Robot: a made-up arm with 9 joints. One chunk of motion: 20 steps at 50 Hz.
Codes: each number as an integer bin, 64 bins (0 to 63) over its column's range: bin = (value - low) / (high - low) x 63, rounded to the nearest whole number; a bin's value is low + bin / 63 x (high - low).
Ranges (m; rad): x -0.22..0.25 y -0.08..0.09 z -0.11..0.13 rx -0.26..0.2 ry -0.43..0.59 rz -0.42..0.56
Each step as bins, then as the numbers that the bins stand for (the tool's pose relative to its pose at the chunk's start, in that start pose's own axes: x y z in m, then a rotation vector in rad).
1 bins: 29 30 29 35 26 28
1 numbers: -0.0037 0.0010 0.0005 -0.0044 -0.0090 0.0156
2 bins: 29 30 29 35 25 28
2 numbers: -0.0037 0.0010 0.0005 -0.0044 -0.0252 0.0156
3 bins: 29 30 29 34 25 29
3 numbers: -0.0037 0.0010 0.0005 -0.0117 -0.0252 0.0311
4 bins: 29 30 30 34 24 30
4 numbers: -0.0037 0.0010 0.0043 -0.0117 -0.0414 0.0467
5 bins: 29 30 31 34 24 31
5 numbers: -0.0037 0.0010 0.0081 -0.0117 -0.0414 0.0622
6 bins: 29 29 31 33 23 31
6 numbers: -0.0037 -0.0017 0.0081 -0.0190 -0.0576 0.0622
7 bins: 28 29 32 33 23 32
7 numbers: -0.0111 -0.0017 0.0119 -0.0190 -0.0576 0.0778
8 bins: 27 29 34 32 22 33
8 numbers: -0.0186 -0.0017 0.0195 -0.0263 -0.0738 0.0933
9 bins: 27 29 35 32 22 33
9 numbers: -0.0186 -0.0017 0.0233 -0.0263 -0.0738 0.0933
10 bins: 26 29 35 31 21 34
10 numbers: -0.0260 -0.0017 0.0233 -0.0337 -0.0900 0.1089
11 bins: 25 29 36 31 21 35
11 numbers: -0.0335 -0.0017 0.0271 -0.0337 -0.0900 0.1244
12 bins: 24 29 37 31 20 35
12 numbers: -0.0410 -0.0017 0.0310 -0.0337 -0.1062 0.1244
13 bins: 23 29 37 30 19 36
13 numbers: -0.0484 -0.0017 0.0310 -0.0410 -0.1224 0.1400
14 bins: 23 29 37 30 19 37
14 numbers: -0.0484 -0.0017 0.0310 -0.0410 -0.1224 0.1556
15 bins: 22 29 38 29 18 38
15 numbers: -0.0559 -0.0017 0.0348 -0.0483 -0.1386 0.1711
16 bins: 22 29 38 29 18 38
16 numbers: -0.0559 -0.0017 0.0348 -0.0483 -0.1386 0.1711
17 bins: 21 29 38 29 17 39
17 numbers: -0.0633 -0.0017 0.0348 -0.0483 -0.1548 0.1867
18 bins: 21 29 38 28 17 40
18 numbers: -0.0633 -0.0017 0.0348 -0.0556 -0.1548 0.2022
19 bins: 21 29 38 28 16 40
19 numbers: -0.0633 -0.0017 0.0348 -0.0556 -0.1710 0.2022
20 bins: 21 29 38 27 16 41
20 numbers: -0.0633 -0.0017 0.0348 -0.0629 -0.1710 0.2178
